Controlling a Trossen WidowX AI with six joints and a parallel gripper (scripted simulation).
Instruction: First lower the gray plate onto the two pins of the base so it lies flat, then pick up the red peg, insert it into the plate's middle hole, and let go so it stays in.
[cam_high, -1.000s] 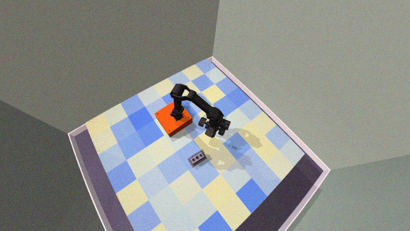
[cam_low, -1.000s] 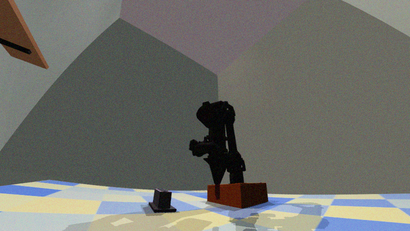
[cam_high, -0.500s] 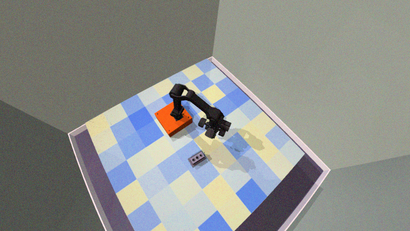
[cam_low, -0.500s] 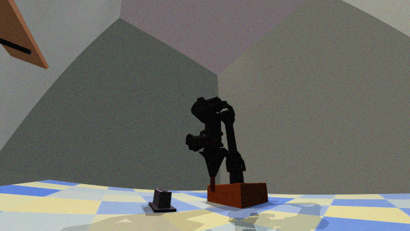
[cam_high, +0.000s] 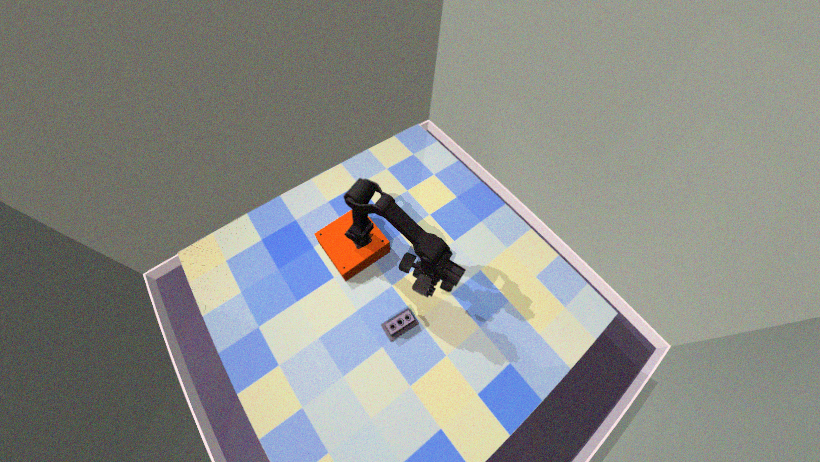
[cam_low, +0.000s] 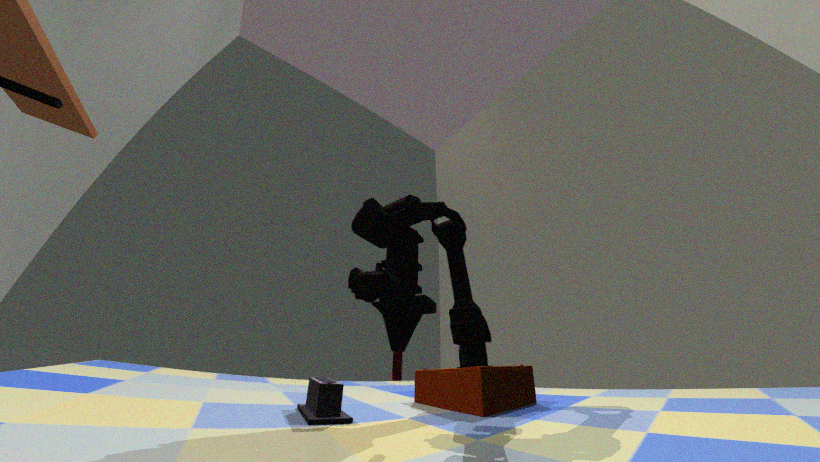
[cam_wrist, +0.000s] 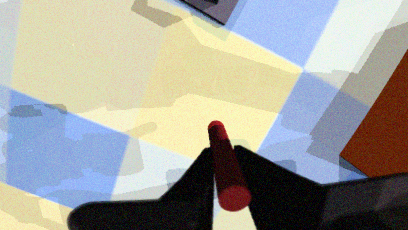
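The gray plate lies 140 mm to the right of my gripper tip, 70 mm below it and 70 mm ahead of it. Round my gripper tip: red peg (right at my gripper tip); base (140 mm to the right, 110 mm below, 70 mm ahead).
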